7 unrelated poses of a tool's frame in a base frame.
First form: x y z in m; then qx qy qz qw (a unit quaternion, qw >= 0).
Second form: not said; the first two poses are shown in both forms.
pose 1, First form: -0.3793 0.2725 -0.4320 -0.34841 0.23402 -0.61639 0.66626
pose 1, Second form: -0.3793 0.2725 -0.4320 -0.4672 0.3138 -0.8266 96.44
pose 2, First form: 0.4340 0.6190 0.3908 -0.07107 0.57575 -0.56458 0.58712
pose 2, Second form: 0.4340 0.6190 0.3908 -0.0878 0.7112 -0.6974 108.09
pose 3, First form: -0.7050 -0.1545 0.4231 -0.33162 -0.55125 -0.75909 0.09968
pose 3, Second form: -0.7050 -0.1545 0.4231 -0.3333 -0.5540 -0.7629 168.56
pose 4, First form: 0.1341 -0.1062 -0.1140 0.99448 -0.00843 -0.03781 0.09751
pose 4, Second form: 0.1341 -0.1062 -0.1140 0.9992 -0.0085 -0.0380 168.81
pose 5, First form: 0.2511 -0.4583 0.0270 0.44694 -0.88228 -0.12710 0.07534
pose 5, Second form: 0.2511 -0.4583 0.0270 0.4482 -0.8848 -0.1275 171.36
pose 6, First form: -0.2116 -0.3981 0.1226 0.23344 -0.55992 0.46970 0.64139
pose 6, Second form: -0.2116 -0.3981 0.1226 0.3043 -0.7298 0.6122 100.21
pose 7, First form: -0.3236 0.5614 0.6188 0.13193 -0.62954 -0.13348 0.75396
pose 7, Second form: -0.3236 0.5614 0.6188 0.2008 -0.9583 -0.2032 82.13
